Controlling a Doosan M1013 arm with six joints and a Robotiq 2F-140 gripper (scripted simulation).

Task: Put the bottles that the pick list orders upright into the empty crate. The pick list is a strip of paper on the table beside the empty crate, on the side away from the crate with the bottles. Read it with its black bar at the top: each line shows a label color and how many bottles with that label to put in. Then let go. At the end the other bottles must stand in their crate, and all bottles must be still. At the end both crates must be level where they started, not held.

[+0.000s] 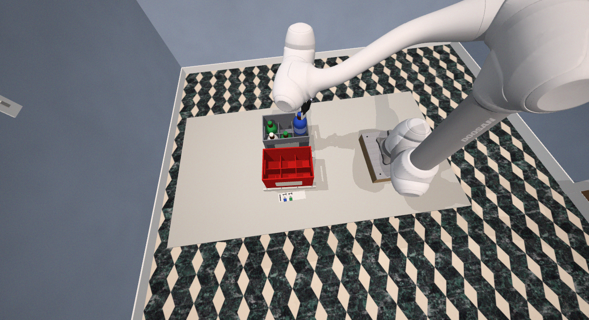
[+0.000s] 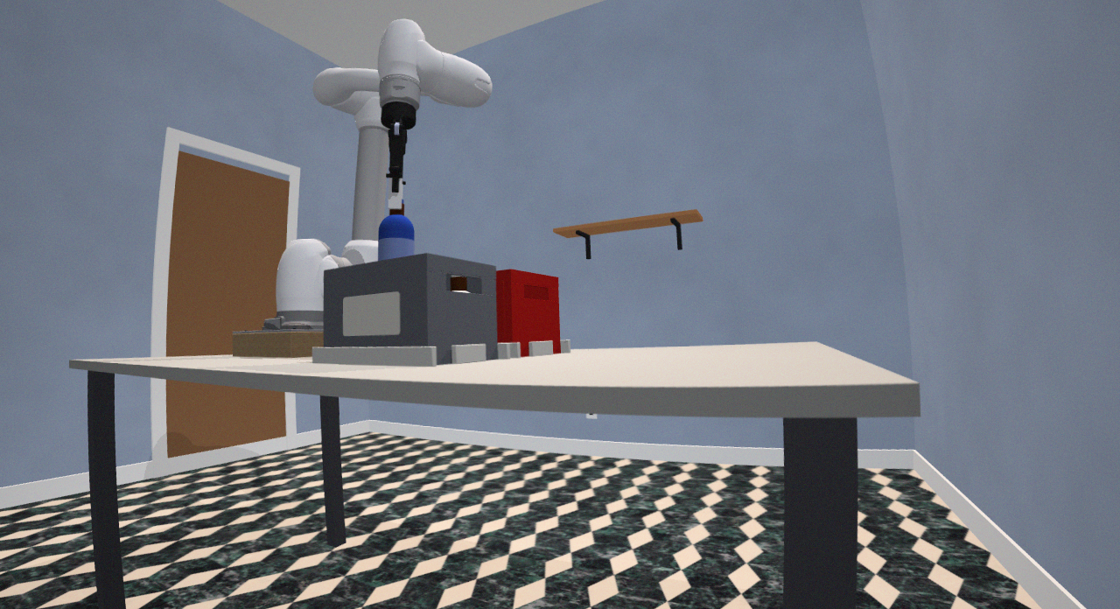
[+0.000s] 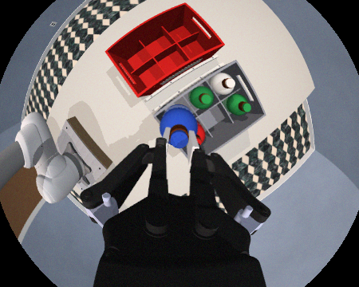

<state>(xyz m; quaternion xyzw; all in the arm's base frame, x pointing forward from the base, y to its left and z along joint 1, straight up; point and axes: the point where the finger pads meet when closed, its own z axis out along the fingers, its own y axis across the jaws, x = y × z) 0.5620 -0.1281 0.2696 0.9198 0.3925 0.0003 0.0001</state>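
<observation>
The blue-label bottle is 8 cm below my hand. From my hand the other things lie so: white-label bottle (17 cm ahead, 26 cm below); then red-label bottle (9 cm to the right, 26 cm below); then grey crate (9 cm ahead, 4 cm to the right, 26 cm below).
</observation>
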